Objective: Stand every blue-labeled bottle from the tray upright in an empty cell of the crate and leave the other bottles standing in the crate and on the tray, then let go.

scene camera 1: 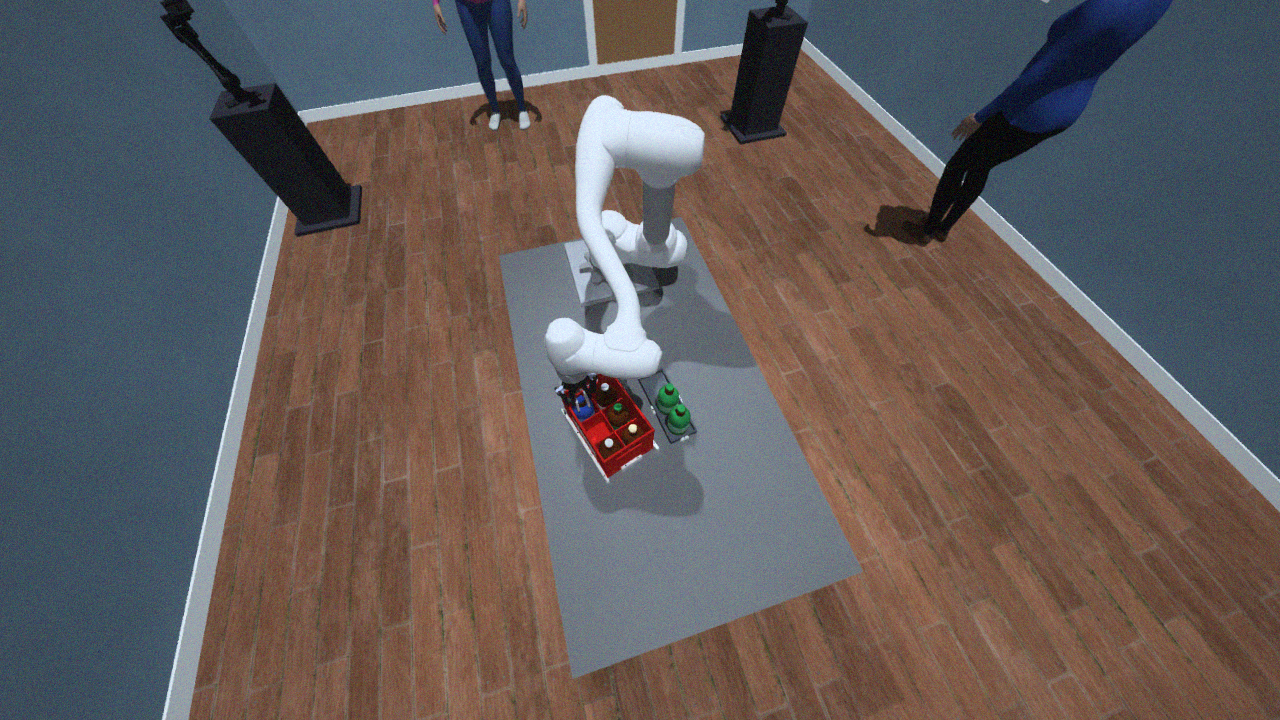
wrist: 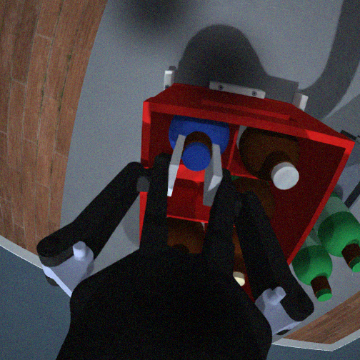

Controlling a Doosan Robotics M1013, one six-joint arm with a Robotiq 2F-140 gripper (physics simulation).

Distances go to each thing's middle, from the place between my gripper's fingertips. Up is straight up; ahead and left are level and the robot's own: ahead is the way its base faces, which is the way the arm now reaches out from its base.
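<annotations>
So you can picture it, there's the blue-labeled bottle [wrist: 199, 133], and my hand is 40 mm above it and 10 mm past it.
</annotations>
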